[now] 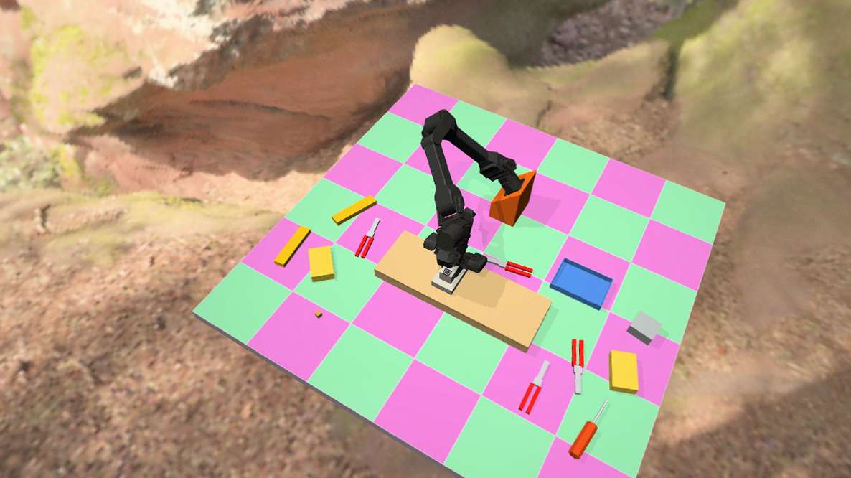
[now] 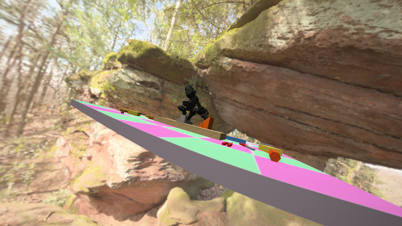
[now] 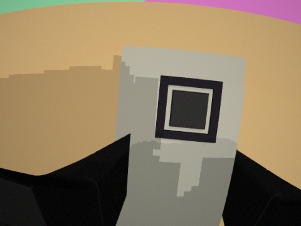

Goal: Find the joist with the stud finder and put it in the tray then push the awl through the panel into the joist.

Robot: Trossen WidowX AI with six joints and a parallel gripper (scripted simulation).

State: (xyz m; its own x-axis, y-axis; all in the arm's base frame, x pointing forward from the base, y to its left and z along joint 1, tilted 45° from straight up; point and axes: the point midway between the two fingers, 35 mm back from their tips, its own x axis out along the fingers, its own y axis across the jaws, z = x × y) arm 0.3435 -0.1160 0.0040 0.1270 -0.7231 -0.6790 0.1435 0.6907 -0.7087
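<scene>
My gripper tip is 160 mm past the blue tray, 380 mm to the right of it and 50 mm above it. Also, from my gripper tip: tiny brown cube: 250 mm ahead, 320 mm to the right, 60 mm below; awl: 200 mm behind, 40 mm to the right, 60 mm below; grey stud finder: 10 mm ahead, 20 mm above.
</scene>
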